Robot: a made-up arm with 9 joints. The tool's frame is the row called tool. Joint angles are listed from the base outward.
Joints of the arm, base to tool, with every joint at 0 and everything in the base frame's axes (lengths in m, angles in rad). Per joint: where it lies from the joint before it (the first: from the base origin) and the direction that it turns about. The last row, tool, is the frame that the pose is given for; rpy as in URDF.
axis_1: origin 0.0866 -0.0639 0.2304 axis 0 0 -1
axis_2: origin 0.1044 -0.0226 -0.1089 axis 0 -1 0
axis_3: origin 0.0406 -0.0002 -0.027 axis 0 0 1
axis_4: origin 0.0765 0.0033 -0.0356 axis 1 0 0
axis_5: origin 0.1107 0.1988 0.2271 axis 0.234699 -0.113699 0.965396
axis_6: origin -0.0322 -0.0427 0.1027 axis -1 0 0
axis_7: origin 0.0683 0.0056 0.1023 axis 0 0 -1
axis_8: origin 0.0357 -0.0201 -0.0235 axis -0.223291 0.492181 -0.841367
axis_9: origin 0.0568 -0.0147 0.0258 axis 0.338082 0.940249 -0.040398
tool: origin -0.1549 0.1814 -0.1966 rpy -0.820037 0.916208 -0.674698
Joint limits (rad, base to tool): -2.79..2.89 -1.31..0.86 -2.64..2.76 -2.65..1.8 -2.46..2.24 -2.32..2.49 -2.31..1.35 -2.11..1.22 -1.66..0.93
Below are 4 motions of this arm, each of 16 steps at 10 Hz.
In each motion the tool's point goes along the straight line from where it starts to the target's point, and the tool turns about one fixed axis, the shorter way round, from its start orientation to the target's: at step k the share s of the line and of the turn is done. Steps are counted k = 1, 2, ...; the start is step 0. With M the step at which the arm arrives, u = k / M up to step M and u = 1 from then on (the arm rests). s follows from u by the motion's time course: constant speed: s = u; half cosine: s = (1 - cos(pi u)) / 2; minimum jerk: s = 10 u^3 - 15 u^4 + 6 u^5.
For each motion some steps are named. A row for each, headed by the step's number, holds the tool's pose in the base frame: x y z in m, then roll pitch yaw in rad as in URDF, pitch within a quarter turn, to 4 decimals.
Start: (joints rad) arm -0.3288 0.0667 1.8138 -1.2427 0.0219 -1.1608 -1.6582 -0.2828 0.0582
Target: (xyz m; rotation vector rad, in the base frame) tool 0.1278 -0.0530 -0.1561 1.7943 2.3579 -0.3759
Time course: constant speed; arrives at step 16
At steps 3, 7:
3: -0.0023 -0.0869 -0.0895 -1.2908 1.1526 2.9895
7: 0.0378 -0.0764 -0.1100 -2.2166 1.0324 2.2284

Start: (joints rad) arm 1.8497 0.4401 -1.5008 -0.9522 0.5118 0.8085 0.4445 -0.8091 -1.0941
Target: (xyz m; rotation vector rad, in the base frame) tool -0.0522 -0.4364 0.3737 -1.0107 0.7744 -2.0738
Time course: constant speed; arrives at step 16
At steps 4, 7, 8, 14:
4: -0.3926 -0.4839 0.1938 -1.4304 -0.3501 -2.4180
7: -0.3075 -0.4720 0.2388 -1.3129 -0.3565 -2.3351
8: -0.2791 -0.4681 0.2538 -1.2738 -0.3606 -2.3077
14: -0.1089 -0.4443 0.3437 -1.0411 -0.4062 -2.1473

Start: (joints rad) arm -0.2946 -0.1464 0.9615 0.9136 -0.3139 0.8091 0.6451 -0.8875 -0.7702
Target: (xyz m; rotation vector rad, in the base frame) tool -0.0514 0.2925 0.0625 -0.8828 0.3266 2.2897
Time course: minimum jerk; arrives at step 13
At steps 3, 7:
3: 0.4141 0.2948 0.1639 -0.4043 0.2048 0.8107
7: 0.1662 0.2936 0.1099 -0.3351 0.5585 1.5756

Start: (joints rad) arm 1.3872 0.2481 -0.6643 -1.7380 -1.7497 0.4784 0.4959 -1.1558 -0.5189
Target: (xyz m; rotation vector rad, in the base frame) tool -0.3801 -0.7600 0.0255 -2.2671 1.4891 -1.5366
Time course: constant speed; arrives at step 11
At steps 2, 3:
2: 0.0637 -0.5175 0.0474 1.8591 -1.3502 -0.3153
3: 0.0144 -0.5444 0.0449 2.3395 -1.3557 -0.7036

